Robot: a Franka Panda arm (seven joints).
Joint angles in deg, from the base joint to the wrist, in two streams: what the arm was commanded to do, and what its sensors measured. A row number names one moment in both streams.
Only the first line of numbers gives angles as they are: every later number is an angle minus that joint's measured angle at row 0.
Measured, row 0:
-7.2 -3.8 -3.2 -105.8 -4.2 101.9 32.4
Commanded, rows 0 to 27:
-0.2 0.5 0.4 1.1 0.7 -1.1 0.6
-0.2 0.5 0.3 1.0 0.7 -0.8 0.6
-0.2 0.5 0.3 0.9 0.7 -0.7 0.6
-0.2 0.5 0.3 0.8 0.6 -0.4 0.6
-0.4 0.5 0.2 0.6 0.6 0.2 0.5
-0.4 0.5 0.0 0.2 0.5 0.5 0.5
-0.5 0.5 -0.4 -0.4 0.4 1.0 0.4
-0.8 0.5 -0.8 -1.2 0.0 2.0 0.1
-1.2 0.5 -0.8 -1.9 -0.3 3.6 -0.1
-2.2 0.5 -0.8 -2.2 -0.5 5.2 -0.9
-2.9 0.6 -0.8 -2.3 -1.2 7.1 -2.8
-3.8 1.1 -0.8 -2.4 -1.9 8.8 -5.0
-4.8 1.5 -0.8 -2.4 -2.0 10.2 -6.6
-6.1 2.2 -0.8 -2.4 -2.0 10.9 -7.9
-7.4 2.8 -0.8 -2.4 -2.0 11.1 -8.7
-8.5 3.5 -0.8 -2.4 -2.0 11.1 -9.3
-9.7 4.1 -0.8 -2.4 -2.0 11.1 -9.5
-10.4 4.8 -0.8 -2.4 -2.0 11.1 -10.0
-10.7 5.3 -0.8 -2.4 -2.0 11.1 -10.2
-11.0 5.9 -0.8 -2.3 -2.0 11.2 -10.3
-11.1 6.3 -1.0 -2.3 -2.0 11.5 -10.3
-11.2 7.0 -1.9 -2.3 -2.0 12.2 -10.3
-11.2 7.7 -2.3 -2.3 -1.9 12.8 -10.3
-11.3 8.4 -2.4 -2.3 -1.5 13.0 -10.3
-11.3 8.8 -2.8 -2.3 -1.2 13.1 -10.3
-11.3 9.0 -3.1 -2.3 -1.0 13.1 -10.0
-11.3 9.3 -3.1 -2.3 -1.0 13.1 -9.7
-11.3 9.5 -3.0 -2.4 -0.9 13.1 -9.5
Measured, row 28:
-11.1 8.8 -3.0 -2.4 -1.3 12.1 -10.1
